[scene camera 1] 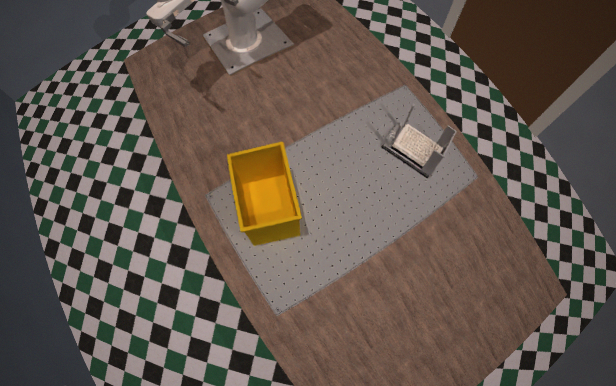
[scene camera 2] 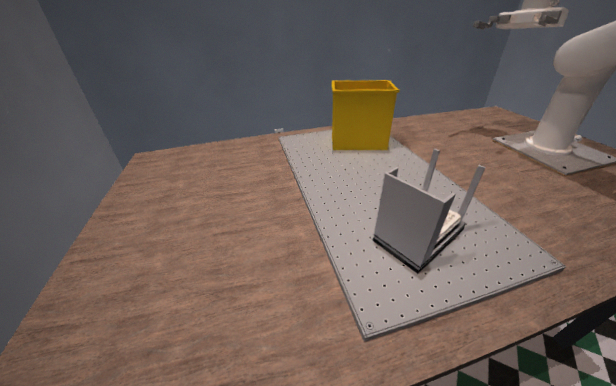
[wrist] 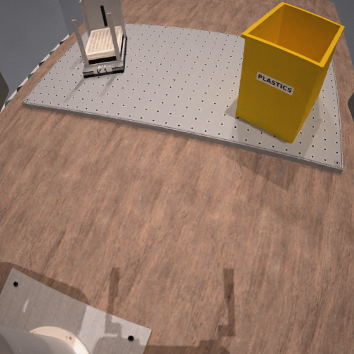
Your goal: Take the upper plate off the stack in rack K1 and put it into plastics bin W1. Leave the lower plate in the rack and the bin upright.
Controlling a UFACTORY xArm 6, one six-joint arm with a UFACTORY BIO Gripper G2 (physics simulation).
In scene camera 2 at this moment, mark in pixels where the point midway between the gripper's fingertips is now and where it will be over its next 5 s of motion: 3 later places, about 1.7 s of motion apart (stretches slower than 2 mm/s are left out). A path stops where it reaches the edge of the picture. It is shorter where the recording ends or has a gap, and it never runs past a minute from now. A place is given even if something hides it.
The gripper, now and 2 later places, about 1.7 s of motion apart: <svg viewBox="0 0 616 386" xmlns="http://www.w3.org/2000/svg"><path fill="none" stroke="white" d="M506 22L504 14L503 2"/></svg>
